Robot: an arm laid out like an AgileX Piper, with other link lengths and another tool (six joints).
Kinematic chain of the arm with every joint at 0, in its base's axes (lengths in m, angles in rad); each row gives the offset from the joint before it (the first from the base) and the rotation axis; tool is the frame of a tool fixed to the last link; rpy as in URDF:
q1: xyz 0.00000 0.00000 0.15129 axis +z
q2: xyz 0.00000 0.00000 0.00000 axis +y
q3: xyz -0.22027 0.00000 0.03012 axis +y
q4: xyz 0.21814 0.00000 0.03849 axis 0.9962 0 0.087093
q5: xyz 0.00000 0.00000 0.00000 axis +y
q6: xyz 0.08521 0.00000 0.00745 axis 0.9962 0 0.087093
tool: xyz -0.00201 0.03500 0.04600 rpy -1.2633 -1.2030 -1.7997
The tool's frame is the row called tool.
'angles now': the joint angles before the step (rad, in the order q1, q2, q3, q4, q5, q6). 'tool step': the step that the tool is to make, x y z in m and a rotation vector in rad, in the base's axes. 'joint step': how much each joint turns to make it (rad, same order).
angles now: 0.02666 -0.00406 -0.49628 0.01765 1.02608 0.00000
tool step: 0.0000 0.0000 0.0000 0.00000 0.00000 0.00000
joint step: 0.00000 0.00000 0.00000 0.00000 0.00000 0.00000
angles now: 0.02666 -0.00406 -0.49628 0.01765 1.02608 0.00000
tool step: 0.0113 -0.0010 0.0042 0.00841 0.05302 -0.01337
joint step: -0.00122 0.08581 -0.03082 -0.00755 -0.00243 0.01809
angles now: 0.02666 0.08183 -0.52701 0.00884 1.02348 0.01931
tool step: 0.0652 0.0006 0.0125 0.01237 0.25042 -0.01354
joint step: -0.00109 0.43633 -0.17568 0.00095 -0.01080 0.02199
